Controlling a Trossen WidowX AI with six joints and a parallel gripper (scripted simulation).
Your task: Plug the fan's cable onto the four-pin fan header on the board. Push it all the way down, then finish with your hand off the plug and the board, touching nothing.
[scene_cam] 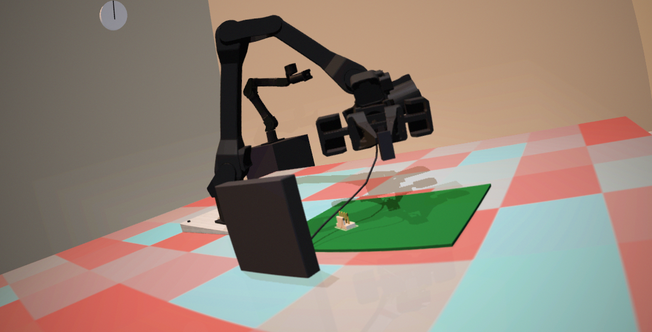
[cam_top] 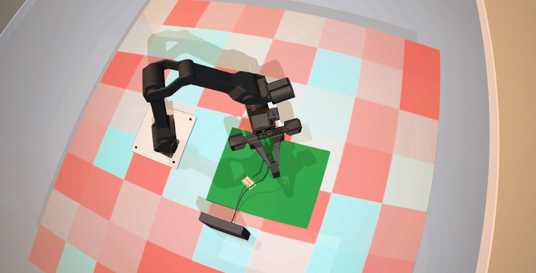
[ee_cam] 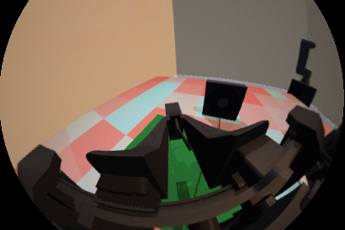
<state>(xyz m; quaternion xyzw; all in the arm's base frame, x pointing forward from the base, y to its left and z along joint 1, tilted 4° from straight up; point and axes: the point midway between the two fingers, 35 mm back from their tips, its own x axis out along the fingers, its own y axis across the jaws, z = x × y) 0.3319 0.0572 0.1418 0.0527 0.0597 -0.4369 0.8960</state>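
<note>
Now: gripper tip 130 mm above the green board and 30 mm past it. From my gripper tip the other things lie so: four-pin fan header: 120 mm below, 70 mm behind, 40 mm to the right; then black plug: 10 mm below; then black fan: 190 mm to the right, 70 mm behind, 60 mm below.
</note>
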